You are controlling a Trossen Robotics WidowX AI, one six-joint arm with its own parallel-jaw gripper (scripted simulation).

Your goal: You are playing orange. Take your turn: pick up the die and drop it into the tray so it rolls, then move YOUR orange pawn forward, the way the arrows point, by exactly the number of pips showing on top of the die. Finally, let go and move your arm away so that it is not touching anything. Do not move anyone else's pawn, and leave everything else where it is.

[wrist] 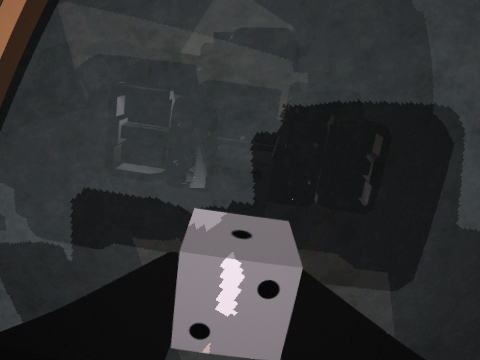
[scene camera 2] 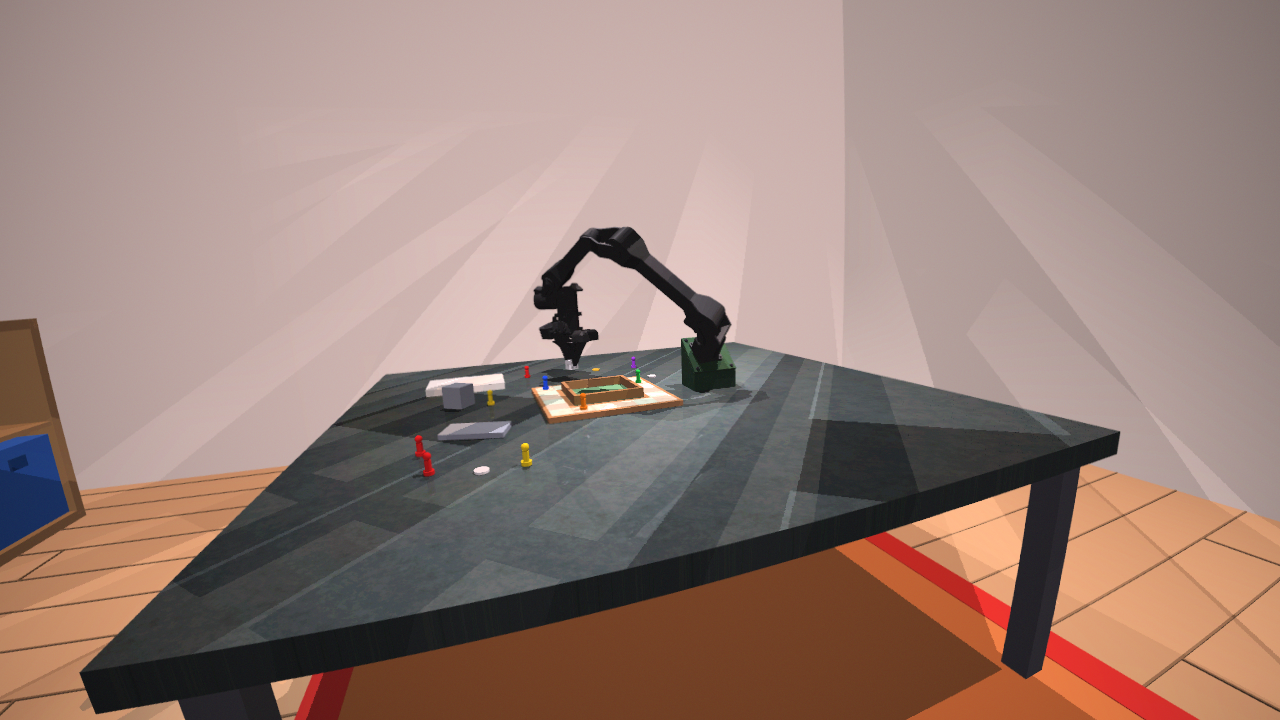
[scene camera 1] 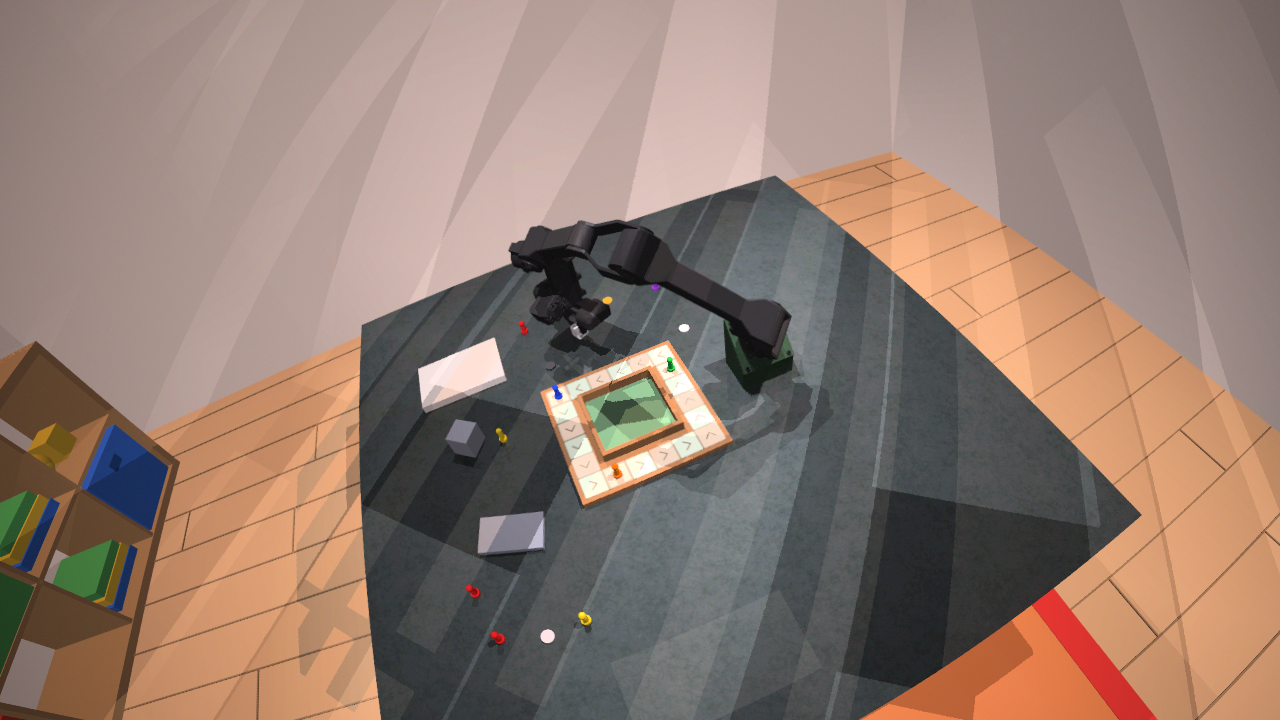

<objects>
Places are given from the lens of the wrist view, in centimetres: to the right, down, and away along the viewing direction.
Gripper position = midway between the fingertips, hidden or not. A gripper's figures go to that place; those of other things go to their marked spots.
my gripper (wrist: pixel 233 277): 0, 2, 9
white die (wrist: pixel 237 279): 0, 2, 8
</objects>
